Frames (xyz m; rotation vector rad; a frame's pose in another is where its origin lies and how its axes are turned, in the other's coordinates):
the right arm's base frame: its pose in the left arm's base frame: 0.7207 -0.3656 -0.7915 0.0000 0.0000 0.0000
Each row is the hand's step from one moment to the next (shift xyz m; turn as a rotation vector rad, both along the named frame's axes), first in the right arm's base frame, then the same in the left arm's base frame.
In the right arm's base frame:
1: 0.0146 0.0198 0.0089 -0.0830 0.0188 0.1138
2: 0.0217 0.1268 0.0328 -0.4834 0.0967 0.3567
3: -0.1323 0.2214 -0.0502 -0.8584 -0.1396 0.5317
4: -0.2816 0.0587 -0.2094 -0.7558 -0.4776 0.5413
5: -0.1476 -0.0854 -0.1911 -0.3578 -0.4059 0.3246
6: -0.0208 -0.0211 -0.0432 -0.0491 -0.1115 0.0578
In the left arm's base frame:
1: 0.0146 0.0198 0.0089 -0.0830 0.0188 0.1138
2: 0.0217 0.1268 0.0328 -0.4834 0.0967 0.3567
3: -0.1323 0.2214 -0.0502 -0.8584 -0.1396 0.5317
4: -0.2816 0.0587 -0.2094 -0.7558 -0.4776 0.5413
5: -0.1476 -0.0854 -0.1911 -0.3578 -0.4059 0.3246
6: -0.0208 -0.0211 -0.0432 -0.0491 -0.1115 0.0578

